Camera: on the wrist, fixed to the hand. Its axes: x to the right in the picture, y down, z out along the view.
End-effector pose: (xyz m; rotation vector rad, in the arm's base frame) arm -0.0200 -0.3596 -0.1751 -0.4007 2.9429 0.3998
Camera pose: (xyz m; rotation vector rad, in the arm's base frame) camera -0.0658 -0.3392 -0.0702 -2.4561 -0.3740 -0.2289
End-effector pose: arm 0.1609 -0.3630 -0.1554 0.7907 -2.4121 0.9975
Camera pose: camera 0.1244 -0.2636 -0.1074 2.6125 0.7296 -0.6227
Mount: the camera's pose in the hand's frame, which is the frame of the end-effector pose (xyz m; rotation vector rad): 0.0202 0.0571 -0.0992 -0.1290 0.5821 3.0777
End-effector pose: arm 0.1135 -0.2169 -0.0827 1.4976 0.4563 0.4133
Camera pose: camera 0.0792 -0.1201 -0.0283 -0.3931 1.5076 -2.2787
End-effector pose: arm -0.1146 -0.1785 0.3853 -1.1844 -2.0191 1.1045
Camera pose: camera -0.0225 -0.1076 0.3883 2.2128 -1.2421 -0.4205
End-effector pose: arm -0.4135 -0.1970 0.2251 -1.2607 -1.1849 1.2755
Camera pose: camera -0.3144 -0.1798 0.1668 1.4744 -1.4187 -0.8767
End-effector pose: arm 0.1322 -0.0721 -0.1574 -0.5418 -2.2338 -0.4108
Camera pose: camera 0.2104 -0.0630 -0.0719 -2.2416 0.7540 0.8140
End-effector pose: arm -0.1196 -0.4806 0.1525 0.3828 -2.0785 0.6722
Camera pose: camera -0.0936 -0.3762 0.1964 2.6322 0.2447 -1.2767
